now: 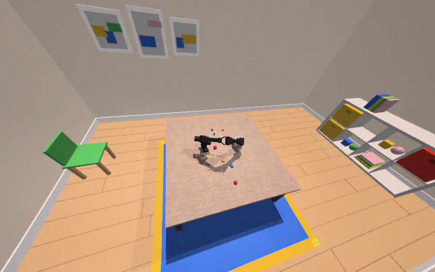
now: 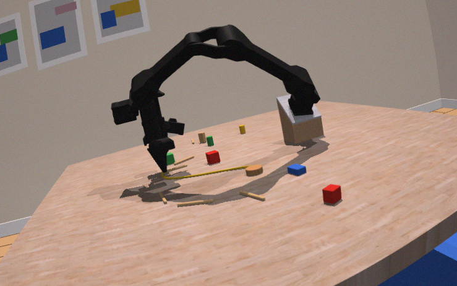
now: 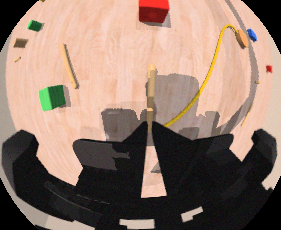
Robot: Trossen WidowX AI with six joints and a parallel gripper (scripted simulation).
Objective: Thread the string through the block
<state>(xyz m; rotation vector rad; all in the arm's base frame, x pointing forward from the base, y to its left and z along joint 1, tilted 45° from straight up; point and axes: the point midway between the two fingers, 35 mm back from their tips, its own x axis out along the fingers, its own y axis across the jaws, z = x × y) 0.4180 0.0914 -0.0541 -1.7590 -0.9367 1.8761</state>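
Now: the green cube 2 cm behind my gripper tip and 14 cm to the right of it. The rest, counted from my gripper tip: green cylinder (17 cm behind, 26 cm to the right); then round wooden button (21 cm behind, 16 cm to the left, 1 cm below); then thin wooden stick (1 cm behind).
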